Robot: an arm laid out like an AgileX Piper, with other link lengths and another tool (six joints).
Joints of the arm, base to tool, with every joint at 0 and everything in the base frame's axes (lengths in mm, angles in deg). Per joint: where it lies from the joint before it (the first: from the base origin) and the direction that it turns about. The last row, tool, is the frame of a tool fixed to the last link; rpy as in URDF.
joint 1: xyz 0.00 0.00 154.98 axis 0 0 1
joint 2: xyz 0.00 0.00 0.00 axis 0 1 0
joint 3: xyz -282.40 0.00 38.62 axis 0 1 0
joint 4: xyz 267.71 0.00 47.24 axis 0.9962 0 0.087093
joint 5: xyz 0.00 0.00 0.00 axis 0 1 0
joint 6: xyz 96.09 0.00 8.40 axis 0.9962 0 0.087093
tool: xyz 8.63 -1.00 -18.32 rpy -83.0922 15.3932 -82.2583
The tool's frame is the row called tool.
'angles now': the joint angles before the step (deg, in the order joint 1, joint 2, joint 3, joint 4, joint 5, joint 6). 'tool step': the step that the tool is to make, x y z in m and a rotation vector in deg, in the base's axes. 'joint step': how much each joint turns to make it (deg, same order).
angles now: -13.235 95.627 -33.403 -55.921 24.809 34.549
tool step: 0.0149 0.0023 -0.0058 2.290 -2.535 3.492
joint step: -0.004 2.175 -1.596 -0.818 -4.934 -0.673
